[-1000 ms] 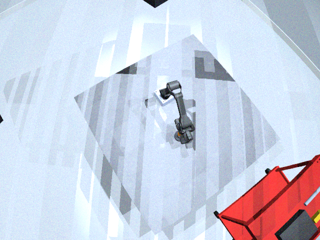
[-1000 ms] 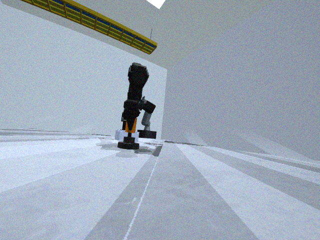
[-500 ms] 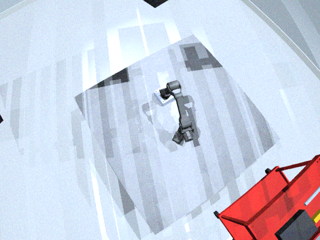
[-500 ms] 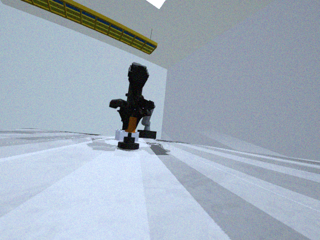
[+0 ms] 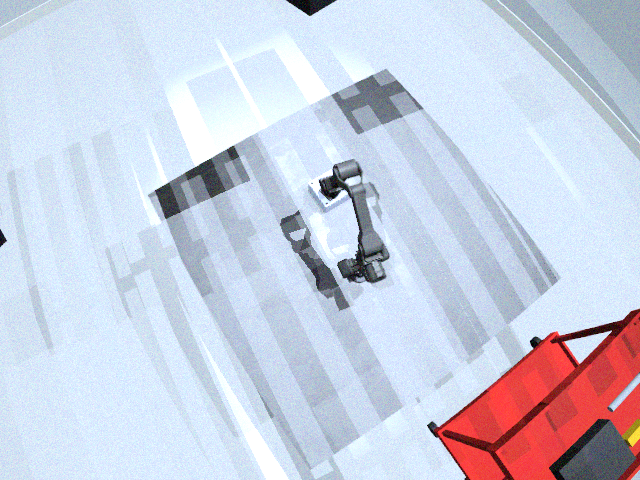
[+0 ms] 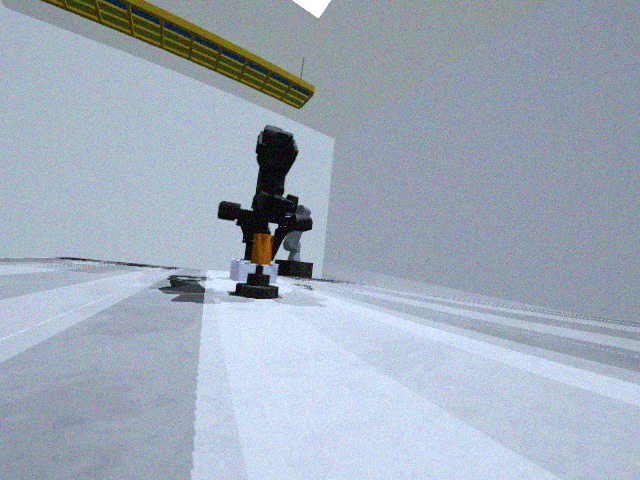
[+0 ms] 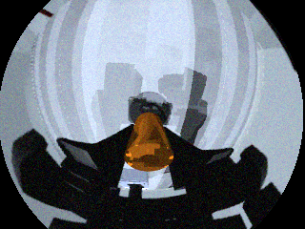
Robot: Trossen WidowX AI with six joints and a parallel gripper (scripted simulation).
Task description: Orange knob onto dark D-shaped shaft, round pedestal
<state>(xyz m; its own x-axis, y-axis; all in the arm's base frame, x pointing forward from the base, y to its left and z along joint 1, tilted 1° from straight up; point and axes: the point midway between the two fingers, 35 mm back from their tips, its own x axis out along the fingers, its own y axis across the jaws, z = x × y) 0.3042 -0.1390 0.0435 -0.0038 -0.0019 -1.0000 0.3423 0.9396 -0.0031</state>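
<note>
Right now the orange knob is 2 cm above my gripper tip. Round my gripper tip: dark pedestal 4 cm below.
</note>
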